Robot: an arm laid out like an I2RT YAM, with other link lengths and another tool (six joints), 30 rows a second.
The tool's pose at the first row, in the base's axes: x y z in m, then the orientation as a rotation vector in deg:
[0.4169 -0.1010 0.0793 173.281 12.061 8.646]
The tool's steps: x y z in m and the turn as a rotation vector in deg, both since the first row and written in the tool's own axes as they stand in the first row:
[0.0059 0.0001 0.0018 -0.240 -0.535 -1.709]
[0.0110 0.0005 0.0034 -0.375 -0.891 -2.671]
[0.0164 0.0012 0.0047 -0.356 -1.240 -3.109]
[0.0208 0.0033 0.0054 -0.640 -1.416 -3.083]
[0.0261 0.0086 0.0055 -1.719 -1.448 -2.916]
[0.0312 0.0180 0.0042 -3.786 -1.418 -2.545]
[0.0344 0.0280 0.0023 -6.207 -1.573 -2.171]
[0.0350 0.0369 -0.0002 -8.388 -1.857 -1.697]
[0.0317 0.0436 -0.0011 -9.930 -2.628 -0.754]
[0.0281 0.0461 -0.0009 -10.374 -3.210 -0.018]
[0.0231 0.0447 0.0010 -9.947 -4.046 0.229]
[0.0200 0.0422 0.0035 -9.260 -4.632 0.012]
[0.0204 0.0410 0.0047 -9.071 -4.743 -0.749]
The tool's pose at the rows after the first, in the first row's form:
[0.4229 -0.1004 0.0781 172.772 14.555 7.709]
[0.4282 -0.1003 0.0770 172.468 15.948 7.099]
[0.4337 -0.1003 0.0763 172.404 16.578 6.534]
[0.4384 -0.1018 0.0762 172.128 16.477 6.290]
[0.4443 -0.1063 0.0772 171.092 16.052 6.333]
[0.4505 -0.1147 0.0800 169.114 15.179 6.550]
[0.4548 -0.1239 0.0833 166.781 14.249 6.513]
[0.4563 -0.1323 0.0868 164.697 13.217 6.280]
[0.4538 -0.1393 0.0882 163.306 11.582 5.344]
[0.4506 -0.1423 0.0879 162.960 10.422 4.597]
[0.4457 -0.1418 0.0855 163.396 10.055 3.383]
[0.4426 -0.1400 0.0824 164.026 10.406 2.468]
[0.4429 -0.1389 0.0811 164.099 11.514 2.233]

